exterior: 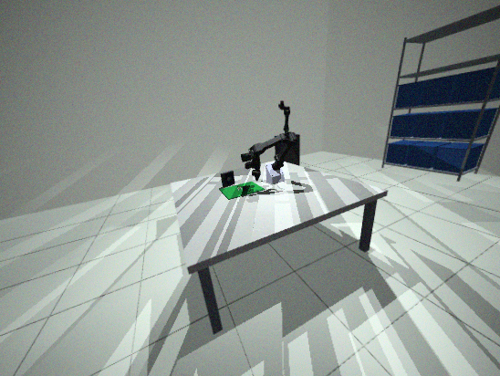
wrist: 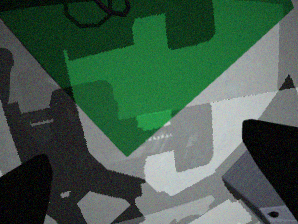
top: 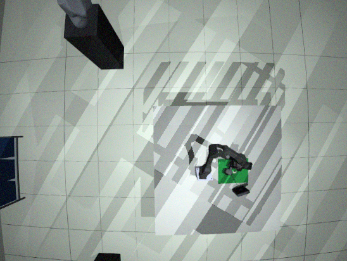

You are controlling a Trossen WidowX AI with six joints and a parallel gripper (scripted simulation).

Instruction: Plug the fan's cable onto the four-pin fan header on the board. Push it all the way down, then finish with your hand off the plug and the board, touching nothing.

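Right now my gripper tip is 90 mm short of the dark plug, 80 mm above it and 50 mm to the left of it. From my gripper tip the other things lie so: fan header: 110 mm to the right, 110 mm ahead, 100 mm below; green board: 120 mm below, 100 mm to the right, 100 mm ahead; black fan: 270 mm to the right, 150 mm ahead, 40 mm below.
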